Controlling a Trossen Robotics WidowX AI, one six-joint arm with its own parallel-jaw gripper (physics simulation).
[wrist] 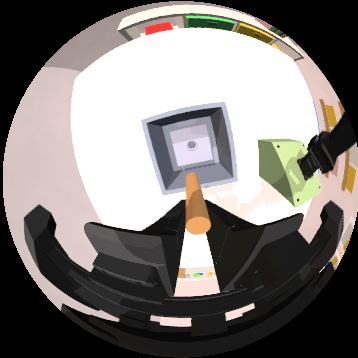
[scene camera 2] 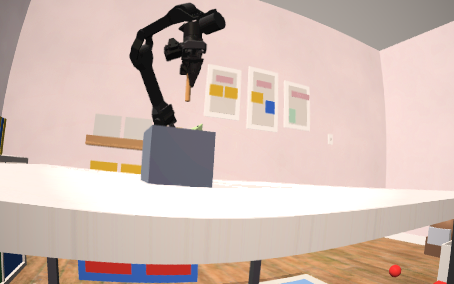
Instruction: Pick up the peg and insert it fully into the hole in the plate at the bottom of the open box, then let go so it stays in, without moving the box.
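Frame: origin at the arm's base, x ahead, y left, z up, level; centimetres.
Seen in the pictures: gripper, between the fingertips: (wrist: 193, 203) (scene camera 2: 191, 86); arm's base, origin of its link: (wrist: 305, 167).
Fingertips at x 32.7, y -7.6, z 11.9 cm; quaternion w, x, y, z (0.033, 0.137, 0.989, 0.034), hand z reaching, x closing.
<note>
Offsets run from my fingertips to a thing's top centre. Level surfaces: height alone.
An orange-brown peg @(dx -0.2, dy -0.8, dz +3.7 cm) (scene camera 2: 188, 91) (wrist: 195, 202) is held upright, its lower end in the air above the box. My gripper (scene camera 2: 191, 75) (wrist: 193, 203) is shut on the peg, near its upper part. The open grey box @(dx -0.8, dy -2.7, dz -13.0 cm) (scene camera 2: 181, 157) (wrist: 227, 142) stands on the table below the peg; its inside shows in the wrist view and is hidden in the scene view. The pale plate @(dx -0.8, dy -2.7, dz -20.7 cm) (wrist: 182, 156) lies at the box's bottom, with a small round hole (wrist: 191, 145) near its middle. The peg's lower end appears near the box's near rim in the wrist view.
A green wedge-shaped base (scene camera 2: 199, 128) (wrist: 285, 167) carries the arm's foot, to the right of the box in the wrist view. The box stands on the white table @(dz -26.8 cm) (scene camera 2: 300, 200) (wrist: 110, 110). A shelf unit (wrist: 131, 31) stands beyond the table's far edge.
</note>
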